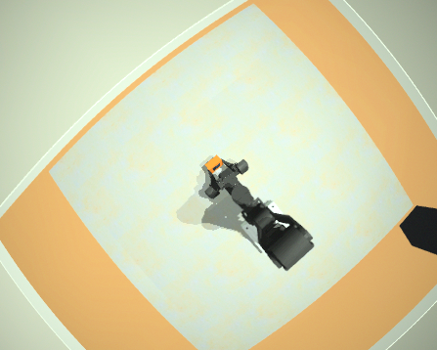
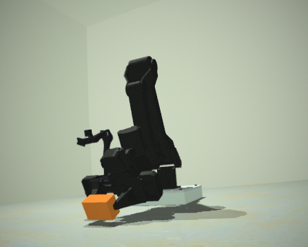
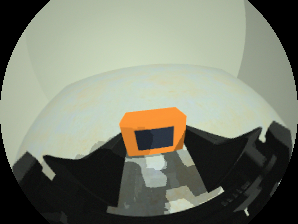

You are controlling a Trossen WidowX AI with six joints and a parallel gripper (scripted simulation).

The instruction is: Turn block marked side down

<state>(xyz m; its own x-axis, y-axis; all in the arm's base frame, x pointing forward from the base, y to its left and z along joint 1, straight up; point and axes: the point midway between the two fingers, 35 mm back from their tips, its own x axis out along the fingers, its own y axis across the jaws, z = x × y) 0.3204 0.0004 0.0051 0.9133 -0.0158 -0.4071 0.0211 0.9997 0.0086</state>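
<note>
Now: gripper tip 10 mm past the block.
</note>
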